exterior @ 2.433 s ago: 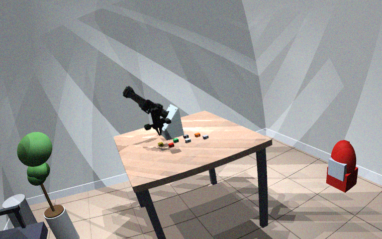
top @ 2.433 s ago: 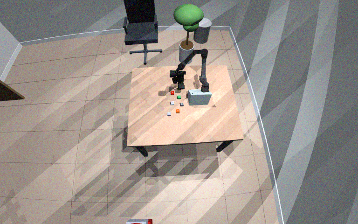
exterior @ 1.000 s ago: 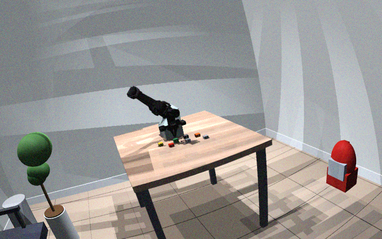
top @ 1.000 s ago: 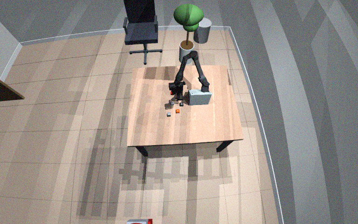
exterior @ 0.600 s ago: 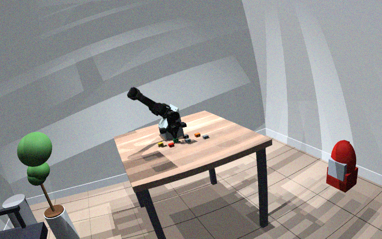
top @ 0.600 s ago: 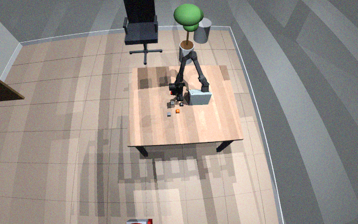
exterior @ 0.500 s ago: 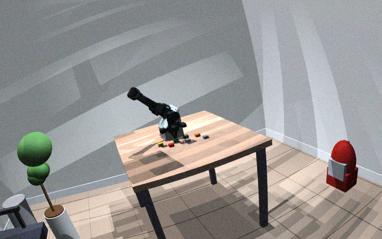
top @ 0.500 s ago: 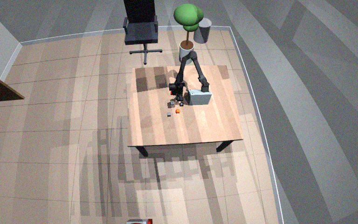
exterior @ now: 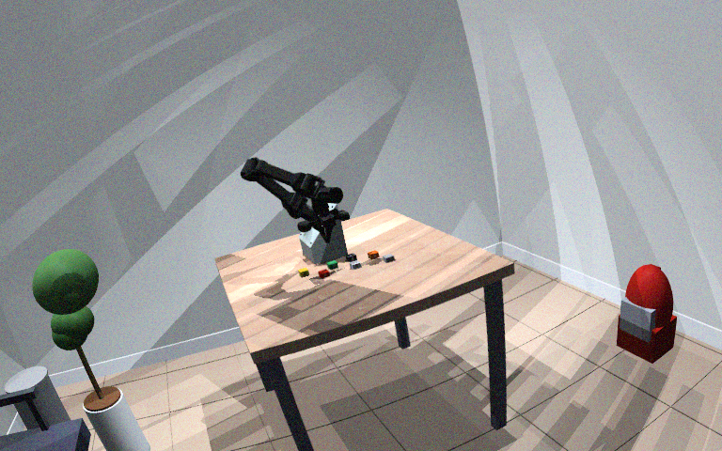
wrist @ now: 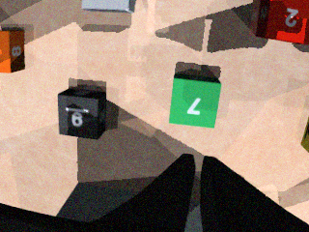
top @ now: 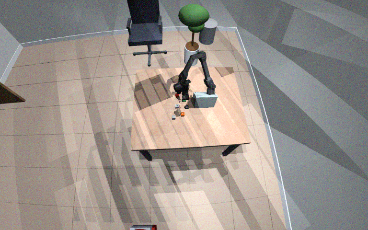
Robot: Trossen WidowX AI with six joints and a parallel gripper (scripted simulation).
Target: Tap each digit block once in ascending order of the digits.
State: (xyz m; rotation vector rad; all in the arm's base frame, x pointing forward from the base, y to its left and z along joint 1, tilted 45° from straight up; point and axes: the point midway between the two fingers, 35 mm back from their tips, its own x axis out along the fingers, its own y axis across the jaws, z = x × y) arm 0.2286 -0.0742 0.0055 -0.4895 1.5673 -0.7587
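Right now my gripper tip is 150 mm to the right of the orange block, 80 mm above it and 50 mm short of it. Also, from my gripper tip: black block (80 mm to the left, 80 mm below, 10 mm behind); then green block (80 mm below); then red block (80 mm below, 70 mm to the right, 60 mm ahead).
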